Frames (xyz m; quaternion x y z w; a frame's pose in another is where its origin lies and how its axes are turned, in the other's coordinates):
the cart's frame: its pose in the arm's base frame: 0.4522 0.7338 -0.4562 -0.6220 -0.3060 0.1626 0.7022
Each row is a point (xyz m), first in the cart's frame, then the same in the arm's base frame.
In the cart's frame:
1: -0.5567 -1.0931 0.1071
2: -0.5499 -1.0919 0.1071
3: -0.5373 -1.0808 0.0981
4: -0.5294 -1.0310 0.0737
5: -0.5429 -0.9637 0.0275
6: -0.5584 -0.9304 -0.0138
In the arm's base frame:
1: -0.2050 0.2881 0.4849
2: -0.1996 0.2925 0.4853
3: -0.1827 0.2951 0.4770
4: -0.1537 0.2897 0.4294
5: -0.1245 0.2574 0.3591
6: -0.1051 0.2217 0.3215

